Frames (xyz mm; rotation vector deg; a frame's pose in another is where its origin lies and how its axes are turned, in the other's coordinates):
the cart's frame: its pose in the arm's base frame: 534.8 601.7 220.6 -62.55 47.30 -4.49
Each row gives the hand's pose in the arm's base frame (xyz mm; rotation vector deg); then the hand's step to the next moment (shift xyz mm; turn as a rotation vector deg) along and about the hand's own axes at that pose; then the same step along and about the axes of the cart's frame.
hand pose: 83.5 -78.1 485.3 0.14 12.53 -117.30
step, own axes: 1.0 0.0 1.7 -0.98 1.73 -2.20
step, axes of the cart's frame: -0.6 -1.7 -0.7 2.36 1.51 0.96
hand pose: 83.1 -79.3 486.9 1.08 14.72 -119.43
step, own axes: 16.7 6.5 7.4 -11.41 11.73 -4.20
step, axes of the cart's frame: 4.5 -11.8 -14.7 11.42 1.20 12.40
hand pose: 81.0 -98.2 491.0 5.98 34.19 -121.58
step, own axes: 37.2 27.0 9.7 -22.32 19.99 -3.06
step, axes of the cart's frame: 27.4 -12.4 -36.0 18.48 -2.13 23.69
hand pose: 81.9 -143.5 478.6 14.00 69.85 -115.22
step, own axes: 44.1 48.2 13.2 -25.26 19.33 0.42
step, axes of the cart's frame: 50.6 15.0 -40.7 18.56 -6.55 24.99
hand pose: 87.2 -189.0 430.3 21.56 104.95 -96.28
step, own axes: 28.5 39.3 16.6 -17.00 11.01 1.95
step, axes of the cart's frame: 37.6 29.8 -18.2 11.91 -6.37 15.21
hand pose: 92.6 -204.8 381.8 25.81 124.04 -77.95
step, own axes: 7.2 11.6 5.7 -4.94 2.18 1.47
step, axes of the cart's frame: 9.6 11.1 -1.8 3.56 -2.71 3.36
